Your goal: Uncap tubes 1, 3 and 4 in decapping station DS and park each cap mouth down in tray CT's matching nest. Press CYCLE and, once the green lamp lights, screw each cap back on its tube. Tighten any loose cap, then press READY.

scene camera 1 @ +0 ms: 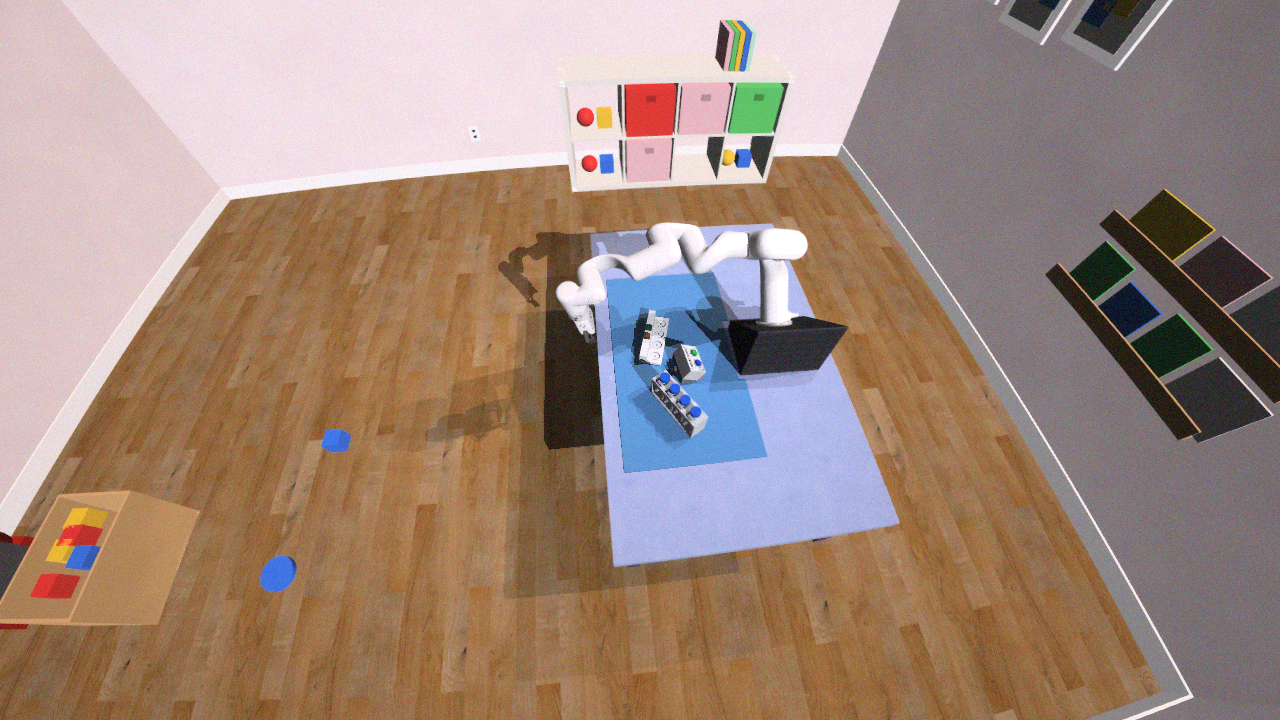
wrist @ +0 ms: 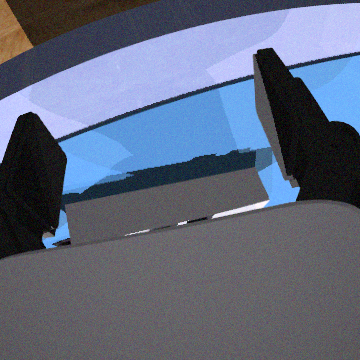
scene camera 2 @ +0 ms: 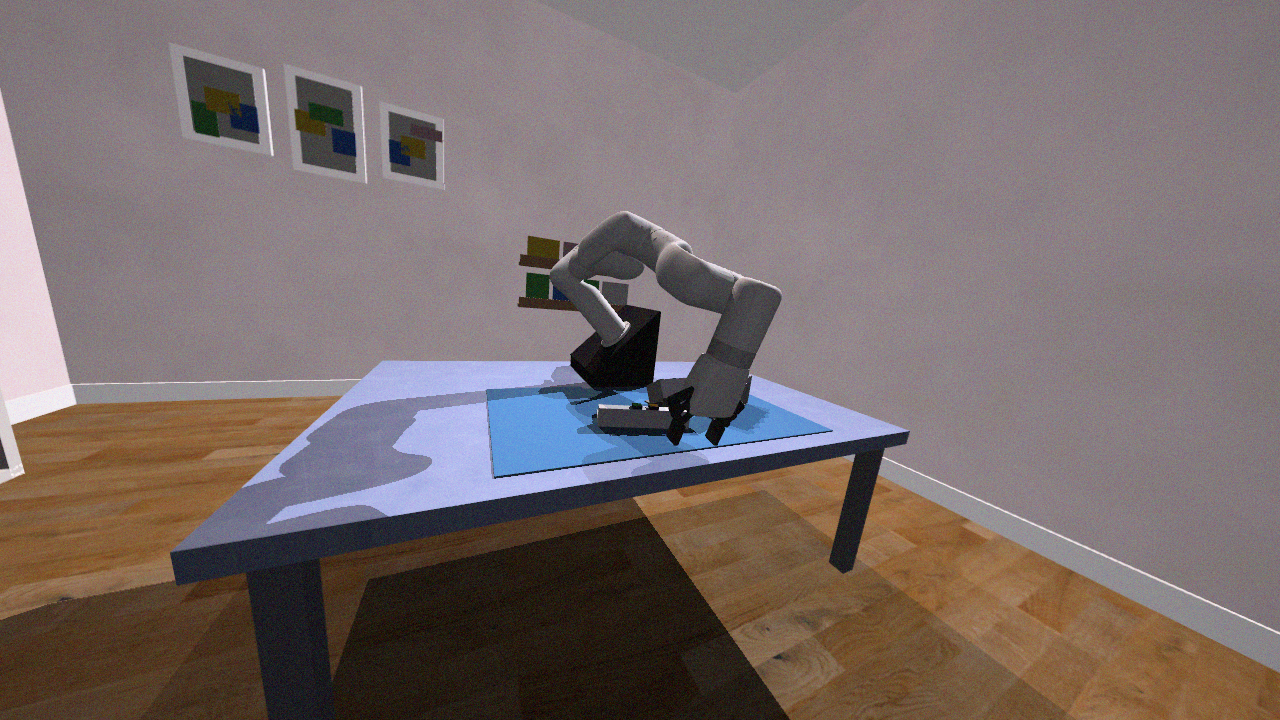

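Seen in the pictures: gripper, between the fingertips: [scene camera 1: 591, 331] [wrist: 146, 104] [scene camera 2: 691, 441]; arm's base, origin of its link: [scene camera 1: 773, 323] [scene camera 2: 616, 335].
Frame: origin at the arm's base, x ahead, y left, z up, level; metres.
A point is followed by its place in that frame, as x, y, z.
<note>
The decapping station [scene camera 1: 677, 410] {0.418, 0.210, -0.072} stands on the mat, with several blue caps [scene camera 1: 684, 400] {0.394, 0.198, -0.035} in a row on top; its tube numbers are too small to read. The white tray [scene camera 1: 643, 355] {0.464, -0.050, -0.112} [scene camera 2: 626, 418] {0.414, -0.193, -0.134} [wrist: 165, 205] {0.436, -0.146, -0.133} lies on the mat and shows no blue cap in its nests. A small control box [scene camera 1: 687, 365] {0.331, 0.049, -0.078} with a green and a blue spot stands between tray and station. My gripper [scene camera 1: 586, 334] {0.630, -0.189, -0.096} [scene camera 2: 696, 437] {0.630, -0.189, -0.096} [wrist: 146, 104] {0.630, -0.189, -0.096} is open and empty, pointing down near the tray's side by the table's edge. In scene camera 2 it covers the tray's right end and most of the station.
The blue mat [scene camera 1: 716, 438] {0.301, 0.305, -0.156} [scene camera 2: 537, 447] {0.440, -0.408, -0.156} [wrist: 175, 115] {0.537, -0.193, -0.156} lies on the pale blue table [scene camera 1: 760, 519] {0.257, 0.591, -0.159} [scene camera 2: 358, 483] {0.451, -0.674, -0.159} [wrist: 150, 65] {0.591, -0.193, -0.159}. The arm rises from a black base [scene camera 1: 778, 349] {0.031, 0.107, 0.000} [scene camera 2: 640, 349] {0.119, 0.029, -0.029} at the table's far side. A low shelf unit [scene camera 1: 675, 69] stands against the wall.
</note>
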